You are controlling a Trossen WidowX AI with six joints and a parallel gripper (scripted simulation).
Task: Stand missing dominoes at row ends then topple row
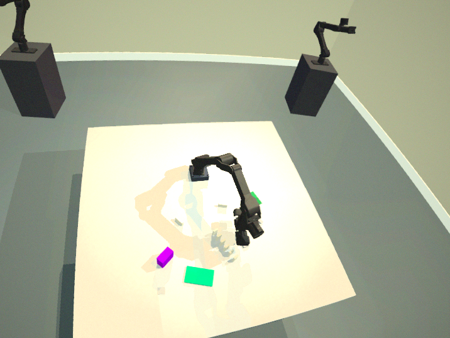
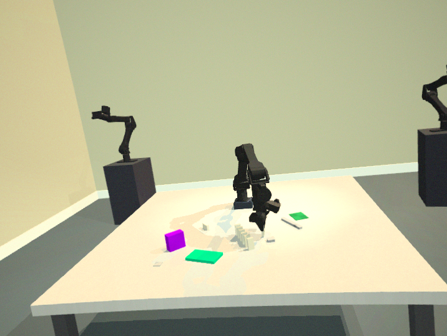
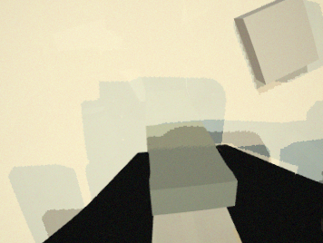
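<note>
The long bar is 13 cm behind my gripper tip, 10 cm to the left of it and 2 cm below it. From my gripper tip the other things lie so: small green pad: 23 cm behind, 12 cm to the left, 3 cm below; flat teal plate: 21 cm ahead, 19 cm to the right, 2 cm below; purple block: 13 cm ahead, 35 cm to the right, 1 cm above.
</note>
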